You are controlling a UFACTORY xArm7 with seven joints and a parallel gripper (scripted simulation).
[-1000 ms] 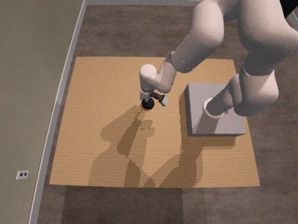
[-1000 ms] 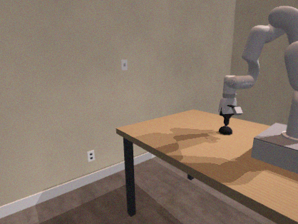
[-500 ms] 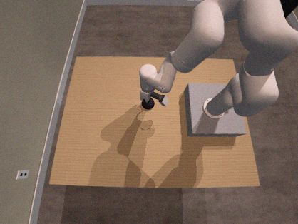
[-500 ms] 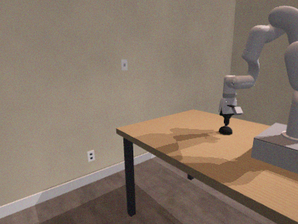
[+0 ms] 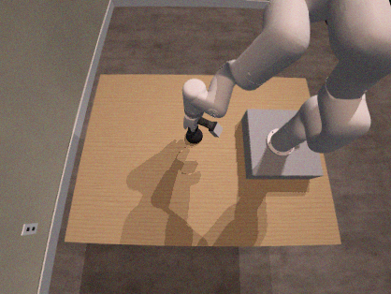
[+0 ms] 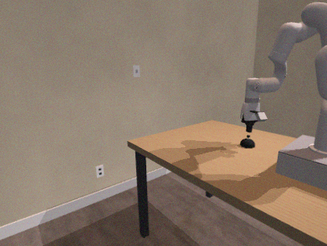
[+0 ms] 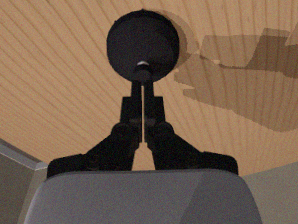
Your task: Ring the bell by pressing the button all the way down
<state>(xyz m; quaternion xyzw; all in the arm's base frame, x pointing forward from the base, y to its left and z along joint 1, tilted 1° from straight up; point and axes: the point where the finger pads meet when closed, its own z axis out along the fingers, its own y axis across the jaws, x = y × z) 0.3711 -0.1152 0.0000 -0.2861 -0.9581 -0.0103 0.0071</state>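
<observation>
The button is 5 cm below my hand. The rest, counted from my hand: bell (7 cm below).
</observation>
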